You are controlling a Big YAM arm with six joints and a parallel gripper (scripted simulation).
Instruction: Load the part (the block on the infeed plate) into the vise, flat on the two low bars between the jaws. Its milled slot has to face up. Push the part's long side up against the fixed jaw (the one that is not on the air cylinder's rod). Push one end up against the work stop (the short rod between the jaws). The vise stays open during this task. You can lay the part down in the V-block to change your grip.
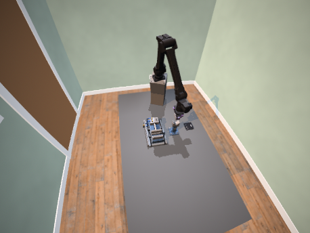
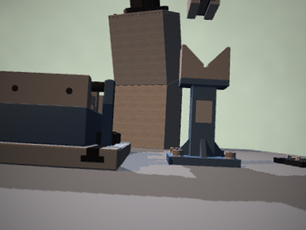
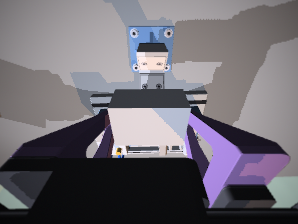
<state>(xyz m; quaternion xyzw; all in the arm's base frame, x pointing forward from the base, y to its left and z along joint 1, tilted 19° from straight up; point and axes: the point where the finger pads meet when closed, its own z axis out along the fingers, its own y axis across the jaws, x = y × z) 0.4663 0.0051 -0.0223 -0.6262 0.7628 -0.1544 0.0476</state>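
Now: hand 10 mm above the part. The rest, counted from my hand: dark work stop rod 30 mm ahead, 150 mm to the right, 140 mm below; then moving jaw 10 mm behind, 190 mm to the right, 160 mm below; then air cylinder rod 60 mm behind, 180 mm to the right, 160 mm below.
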